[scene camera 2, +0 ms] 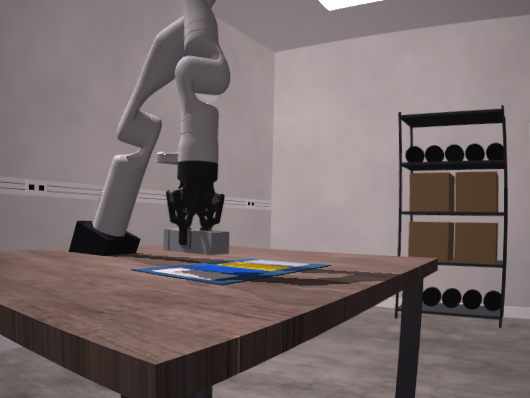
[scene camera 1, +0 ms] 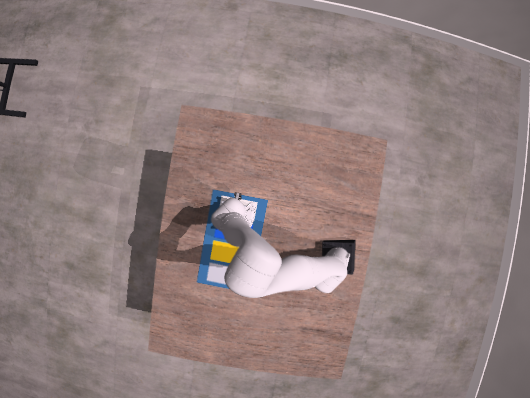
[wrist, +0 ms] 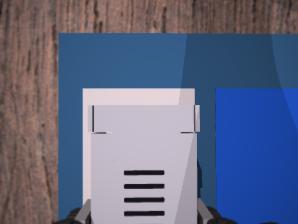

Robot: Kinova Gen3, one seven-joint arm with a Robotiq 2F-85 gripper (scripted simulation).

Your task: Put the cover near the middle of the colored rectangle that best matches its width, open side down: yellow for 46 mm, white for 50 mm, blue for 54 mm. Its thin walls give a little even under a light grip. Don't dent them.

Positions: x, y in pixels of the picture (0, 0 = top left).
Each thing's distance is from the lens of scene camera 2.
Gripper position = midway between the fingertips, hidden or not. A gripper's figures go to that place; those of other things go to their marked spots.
my gripper (scene camera 2: 195, 247): 0.82 m
cover (scene camera 2: 202, 242): 0.77 m
